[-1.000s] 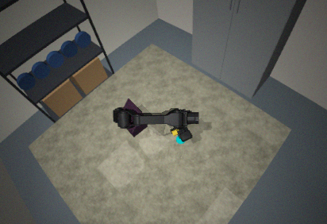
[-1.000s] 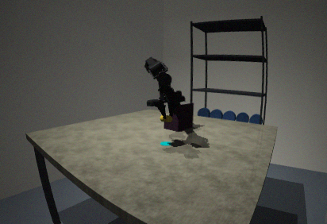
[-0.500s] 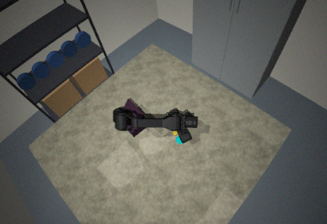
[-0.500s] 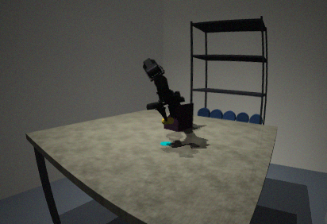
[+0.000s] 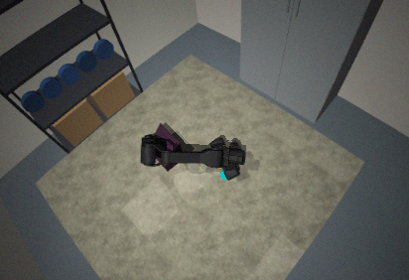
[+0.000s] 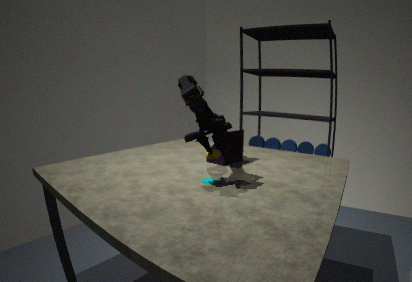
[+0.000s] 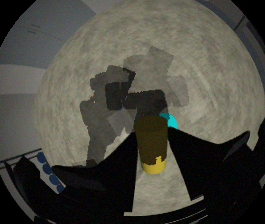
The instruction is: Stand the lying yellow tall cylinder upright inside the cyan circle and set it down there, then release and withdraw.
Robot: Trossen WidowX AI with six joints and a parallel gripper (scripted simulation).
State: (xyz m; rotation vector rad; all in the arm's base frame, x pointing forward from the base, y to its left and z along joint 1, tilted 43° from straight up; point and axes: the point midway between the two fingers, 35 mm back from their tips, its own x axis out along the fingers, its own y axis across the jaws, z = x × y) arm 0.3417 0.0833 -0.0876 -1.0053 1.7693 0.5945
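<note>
My gripper tip is 12 cm above the cyan circle and 2 cm to the left of it. Round my gripper tip: yellow cylinder: 2 cm to the right, 1 cm below, 1 cm behind.
</note>
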